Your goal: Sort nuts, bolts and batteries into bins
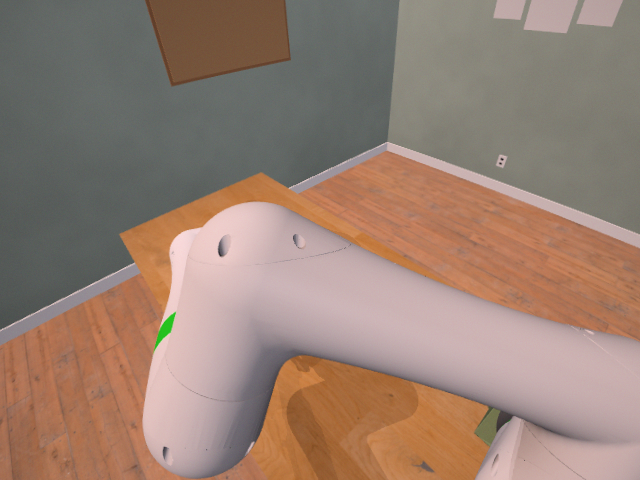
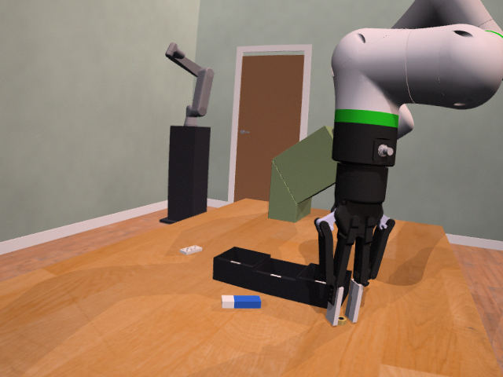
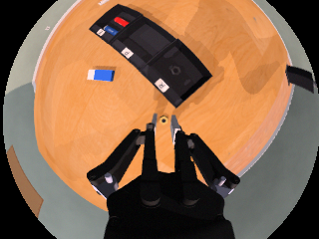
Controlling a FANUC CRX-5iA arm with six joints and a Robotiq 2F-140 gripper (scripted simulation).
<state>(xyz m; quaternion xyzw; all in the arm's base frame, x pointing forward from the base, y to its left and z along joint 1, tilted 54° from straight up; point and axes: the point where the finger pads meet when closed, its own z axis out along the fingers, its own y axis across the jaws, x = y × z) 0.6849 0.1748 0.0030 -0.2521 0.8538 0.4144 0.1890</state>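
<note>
My hand is 30 mm above the brass nut. Round my hand: blue-and-white eraser 170 mm to the right, 30 mm below, 10 mm ahead; black three-compartment bin 130 mm to the right, 90 mm behind, 20 mm below; black nut 90 mm behind, 50 mm to the right, 30 mm below.
</note>
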